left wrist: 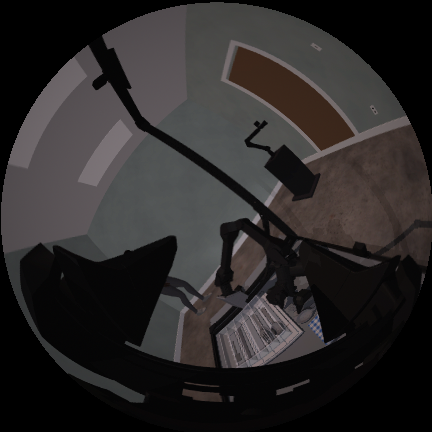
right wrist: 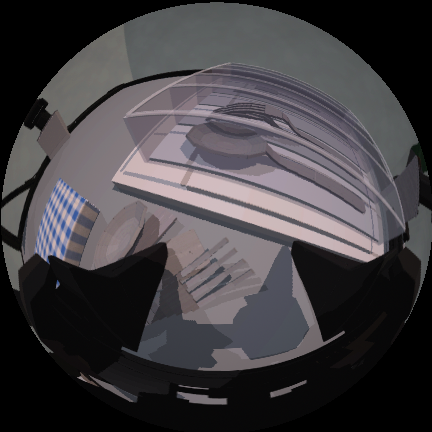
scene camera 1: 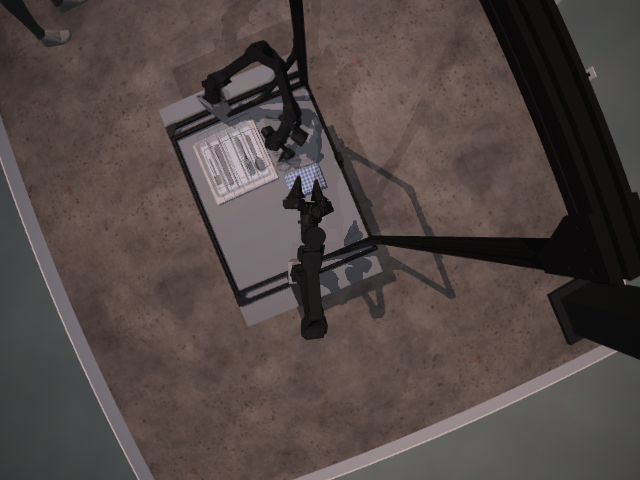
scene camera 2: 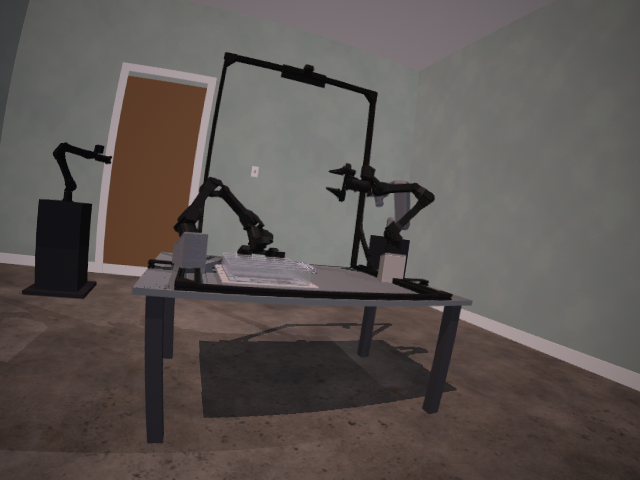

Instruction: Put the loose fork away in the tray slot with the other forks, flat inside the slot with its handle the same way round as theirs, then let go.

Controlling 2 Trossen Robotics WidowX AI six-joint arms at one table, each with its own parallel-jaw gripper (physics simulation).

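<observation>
The loose fork (right wrist: 187, 245) lies on the table in the right wrist view, its tines toward the picture's right; its handle is hidden. My right gripper (scene camera 1: 283, 155) (scene camera 2: 262, 253) (right wrist: 231, 249) is open and empty, low over the table beside the tray, its fingers spread either side of the fork's head. The clear-walled tray (scene camera 1: 219, 200) (left wrist: 300, 330) (right wrist: 160, 187) holds cutlery. Its forks (right wrist: 240, 109) lie in the slot behind the spoon slot, handles toward the right in the right wrist view. My left gripper (scene camera 1: 307, 180) (scene camera 2: 328, 180) (left wrist: 241, 245) is open and empty, high above the table.
A tray spoon (right wrist: 225, 142) lies in the slot nearest the right gripper. A loose spoon (right wrist: 117, 235) lies on the table beside the loose fork. A blue checked cloth (scene camera 1: 307, 173) (left wrist: 316, 325) (right wrist: 60, 220) lies near them, below the left gripper in scene camera 1. Black rails edge the table.
</observation>
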